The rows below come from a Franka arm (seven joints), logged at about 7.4 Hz.
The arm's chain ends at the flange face. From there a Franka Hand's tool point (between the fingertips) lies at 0.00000 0.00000 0.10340 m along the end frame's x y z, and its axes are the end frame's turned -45 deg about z.
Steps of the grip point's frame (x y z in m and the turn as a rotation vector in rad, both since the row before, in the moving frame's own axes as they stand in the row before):
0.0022, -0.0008, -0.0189, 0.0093, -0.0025, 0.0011
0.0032, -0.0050, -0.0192, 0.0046, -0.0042, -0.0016
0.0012, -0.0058, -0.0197, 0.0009, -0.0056, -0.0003
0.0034, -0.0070, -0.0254, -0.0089, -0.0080, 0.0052
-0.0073, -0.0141, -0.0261, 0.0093, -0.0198, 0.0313
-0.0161, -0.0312, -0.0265, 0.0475, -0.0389, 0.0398
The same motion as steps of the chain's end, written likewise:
0.0019, -0.0016, -0.0189, 0.0048, -0.0083, 0.0011
-0.0006, -0.0058, -0.0192, 0.0003, -0.0062, -0.0016
-0.0028, -0.0053, -0.0197, -0.0033, -0.0046, -0.0003
-0.0026, -0.0086, -0.0254, -0.0120, 0.0006, 0.0052
-0.0130, -0.0055, -0.0261, -0.0074, -0.0206, 0.0313
-0.0271, -0.0099, -0.0263, 0.0061, -0.0611, 0.0398

